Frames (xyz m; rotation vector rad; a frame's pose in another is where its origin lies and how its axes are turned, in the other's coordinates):
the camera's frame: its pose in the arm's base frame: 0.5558 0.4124 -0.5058 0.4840 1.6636 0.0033
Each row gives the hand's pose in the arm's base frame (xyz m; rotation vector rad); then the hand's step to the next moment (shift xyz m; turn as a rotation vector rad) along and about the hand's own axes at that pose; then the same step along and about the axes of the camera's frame.
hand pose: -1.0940 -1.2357 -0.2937 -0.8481 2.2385 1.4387
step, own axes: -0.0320 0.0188 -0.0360 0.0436 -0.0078 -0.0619
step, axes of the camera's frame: -0.0508 0.0014 0.0097 -0.0164 -0.0742 -0.0047
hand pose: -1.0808 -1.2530 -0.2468 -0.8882 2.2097 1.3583
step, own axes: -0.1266 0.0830 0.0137 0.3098 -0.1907 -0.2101
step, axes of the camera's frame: -0.0969 0.1167 -0.0099 0.1070 -0.4039 0.0432
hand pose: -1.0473 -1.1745 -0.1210 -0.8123 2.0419 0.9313
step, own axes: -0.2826 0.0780 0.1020 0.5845 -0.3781 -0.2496
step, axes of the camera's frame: -0.1477 0.2710 0.0329 0.3020 -0.6630 0.1267
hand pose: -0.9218 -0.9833 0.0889 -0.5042 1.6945 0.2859
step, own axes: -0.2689 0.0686 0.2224 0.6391 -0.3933 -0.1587
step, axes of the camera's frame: -0.1524 0.3080 0.0916 0.3678 -0.6401 0.2081
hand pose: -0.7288 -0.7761 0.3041 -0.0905 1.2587 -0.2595
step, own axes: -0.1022 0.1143 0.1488 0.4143 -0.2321 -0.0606
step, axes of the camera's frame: -0.0807 0.1853 0.0693 0.2335 -0.3820 0.1695
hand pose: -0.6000 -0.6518 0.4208 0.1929 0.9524 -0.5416
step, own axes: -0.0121 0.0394 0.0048 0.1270 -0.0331 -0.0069
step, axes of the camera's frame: 0.0009 0.0410 0.0060 0.0747 -0.0820 0.0705
